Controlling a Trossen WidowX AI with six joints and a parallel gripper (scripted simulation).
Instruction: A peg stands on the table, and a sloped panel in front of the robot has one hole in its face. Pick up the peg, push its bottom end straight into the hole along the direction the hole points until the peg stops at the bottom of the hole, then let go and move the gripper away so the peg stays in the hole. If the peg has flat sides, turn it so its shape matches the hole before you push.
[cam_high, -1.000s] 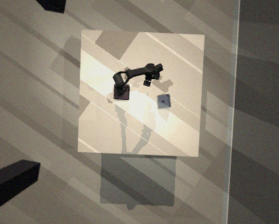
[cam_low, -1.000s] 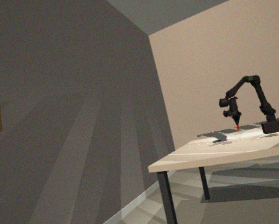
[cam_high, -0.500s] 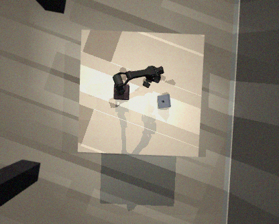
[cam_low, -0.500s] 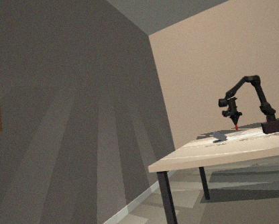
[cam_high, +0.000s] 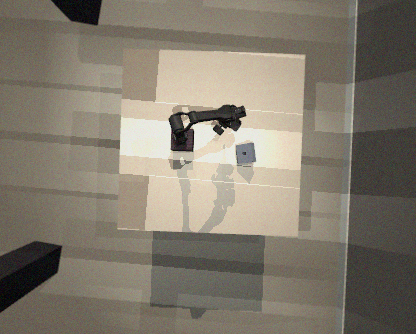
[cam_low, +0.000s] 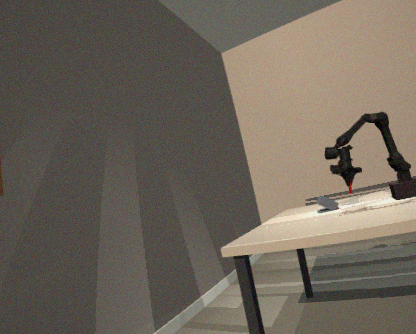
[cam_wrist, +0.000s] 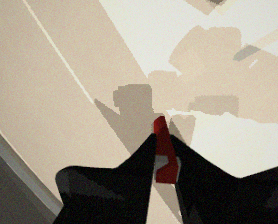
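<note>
My gripper tip is now 180 mm short of the grey-blue sloped panel, 170 mm to the left of it and 80 mm above it. The rest, counted from my gripper tip: red peg (20 mm above).
</note>
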